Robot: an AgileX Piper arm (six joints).
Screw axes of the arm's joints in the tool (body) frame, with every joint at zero. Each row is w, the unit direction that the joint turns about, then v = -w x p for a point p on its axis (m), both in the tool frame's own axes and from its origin. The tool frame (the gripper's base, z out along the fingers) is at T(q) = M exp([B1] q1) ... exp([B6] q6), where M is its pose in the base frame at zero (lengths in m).
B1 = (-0.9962, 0, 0.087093, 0, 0.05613, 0)
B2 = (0, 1, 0, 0.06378, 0, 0.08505)
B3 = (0, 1, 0, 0.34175, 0, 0.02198)
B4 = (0, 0, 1, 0, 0, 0)
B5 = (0, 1, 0, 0.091, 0, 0)
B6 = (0, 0, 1, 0, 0, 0)
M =
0.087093 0 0.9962 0.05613
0 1 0 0
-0.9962 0 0.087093 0.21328
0 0 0 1
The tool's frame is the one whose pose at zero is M.
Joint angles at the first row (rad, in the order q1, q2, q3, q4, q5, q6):
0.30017, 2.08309, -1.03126, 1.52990, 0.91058, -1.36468
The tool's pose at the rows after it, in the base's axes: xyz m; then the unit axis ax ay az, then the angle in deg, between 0 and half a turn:
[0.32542 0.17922 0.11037 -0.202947 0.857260 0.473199 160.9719]
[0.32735 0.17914 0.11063 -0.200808 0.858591 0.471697 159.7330]
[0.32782 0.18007 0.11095 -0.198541 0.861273 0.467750 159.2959]
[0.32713 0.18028 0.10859 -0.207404 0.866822 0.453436 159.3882]
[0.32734 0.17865 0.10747 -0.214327 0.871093 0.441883 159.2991]
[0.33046 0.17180 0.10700 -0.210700 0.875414 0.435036 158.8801]
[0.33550 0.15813 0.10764 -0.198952 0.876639 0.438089 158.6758]
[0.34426 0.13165 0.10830 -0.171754 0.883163 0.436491 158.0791]
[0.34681 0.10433 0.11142 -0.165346 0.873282 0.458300 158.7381]
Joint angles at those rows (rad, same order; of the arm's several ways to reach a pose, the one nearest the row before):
0.30956, 2.08236, -1.03031, 1.56621, 0.90501, -1.42014
0.30955, 2.08237, -1.03032, 1.58926, 0.89358, -1.44113
0.31388, 2.08000, -1.03030, 1.59695, 0.87902, -1.44212
0.31913, 2.08001, -1.03033, 1.57502, 0.85296, -1.44209
0.31784, 2.07802, -1.03034, 1.55415, 0.83426, -1.44211
0.29878, 2.07682, -1.03031, 1.54140, 0.82663, -1.44110
0.25545, 2.07659, -1.03030, 1.52482, 0.84883, -1.43436
0.17590, 2.07472, -1.03031, 1.49469, 0.87040, -1.41449
0.08584, 2.07472, -1.03031, 1.44172, 0.96551, -1.41044

